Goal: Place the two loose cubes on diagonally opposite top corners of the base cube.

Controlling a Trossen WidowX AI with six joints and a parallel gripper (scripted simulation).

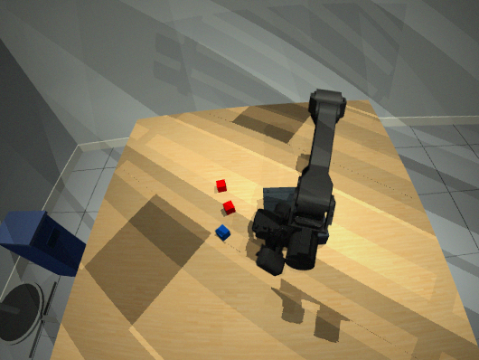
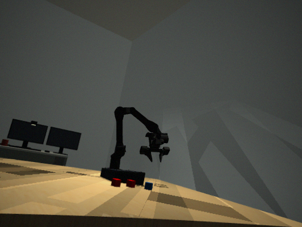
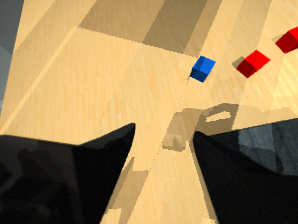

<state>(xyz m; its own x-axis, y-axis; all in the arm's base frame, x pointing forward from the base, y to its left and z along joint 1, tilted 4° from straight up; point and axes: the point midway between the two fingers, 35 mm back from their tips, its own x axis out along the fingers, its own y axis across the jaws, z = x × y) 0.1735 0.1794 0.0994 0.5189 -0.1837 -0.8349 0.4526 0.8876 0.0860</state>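
Now: the blue cube 110 mm ahead of my gripper tip, 130 mm to the right of it and 130 mm below it.
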